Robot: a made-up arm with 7 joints.
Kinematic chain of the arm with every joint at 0, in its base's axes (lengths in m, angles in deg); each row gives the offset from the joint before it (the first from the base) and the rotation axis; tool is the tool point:
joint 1: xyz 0 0 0.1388 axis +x
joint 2: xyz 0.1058 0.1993 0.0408 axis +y
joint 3: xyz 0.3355 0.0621 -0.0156 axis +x
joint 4: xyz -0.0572 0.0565 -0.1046 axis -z
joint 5: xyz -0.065 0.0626 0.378 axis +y
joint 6: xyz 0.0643 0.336 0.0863 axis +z
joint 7: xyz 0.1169 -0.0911 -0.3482 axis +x
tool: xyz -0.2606 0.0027 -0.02
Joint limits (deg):
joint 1: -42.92..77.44
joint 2: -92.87..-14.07
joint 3: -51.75..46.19
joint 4: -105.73..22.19
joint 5: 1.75..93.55
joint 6: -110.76..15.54
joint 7: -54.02..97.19
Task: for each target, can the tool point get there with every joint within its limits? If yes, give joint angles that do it. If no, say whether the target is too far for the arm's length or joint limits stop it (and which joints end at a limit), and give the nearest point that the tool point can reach.
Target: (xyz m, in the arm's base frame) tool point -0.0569 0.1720 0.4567
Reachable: yes | joints 64.34 -41.24 27.72 -51.77 11.89 -24.03 38.49
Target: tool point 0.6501 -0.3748 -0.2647
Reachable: no: joint limits stop it (at a limit: joint 2, joint 3, joint 4, joint 6) | nearest point 0.2796 -0.1615 -0.0351 | short by 0.485 m
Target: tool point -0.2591 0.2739 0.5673
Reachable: yes | joints 59.40 -84.88 19.10 -2.88 74.15 1.03 30.04
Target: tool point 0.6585 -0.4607 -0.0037
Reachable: no: joint limits stop it (at a limit: joint 2, joint 3, joint 4, joint 6) | nearest point 0.2954 -0.2076 0.0746 | short by 0.450 m
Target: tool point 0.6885 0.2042 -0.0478
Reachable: no: joint limits stop it (at a limit: joint 1, joint 3, joint 4, joint 5, joint 6) | nearest point 0.5055 0.3581 -0.1745 | short by 0.271 m
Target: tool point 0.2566 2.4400 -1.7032
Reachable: no: too far | nearest point 0.1919 0.8855 -0.4169 | short by 2.019 m
